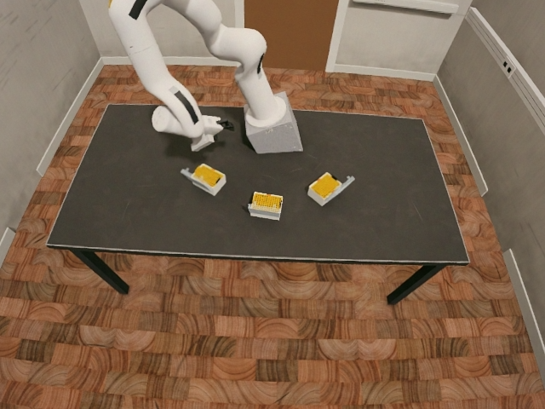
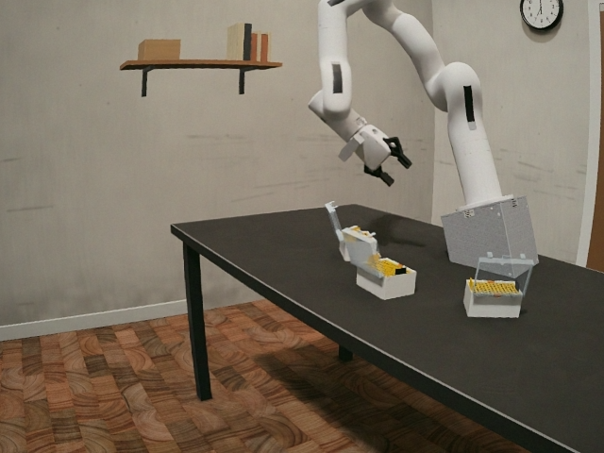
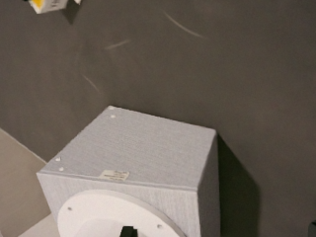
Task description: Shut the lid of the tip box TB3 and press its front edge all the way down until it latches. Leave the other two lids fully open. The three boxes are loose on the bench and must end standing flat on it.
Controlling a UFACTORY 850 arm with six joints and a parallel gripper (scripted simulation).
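Right now the label is 24 cm below my hand, 5 cm to the right of it and 3 cm ahead of it. Round my hand: box lid: 29 cm ahead, 15 cm to the left, 14 cm below; then tip box: 24 cm ahead, 18 cm below, 16 cm to the left.
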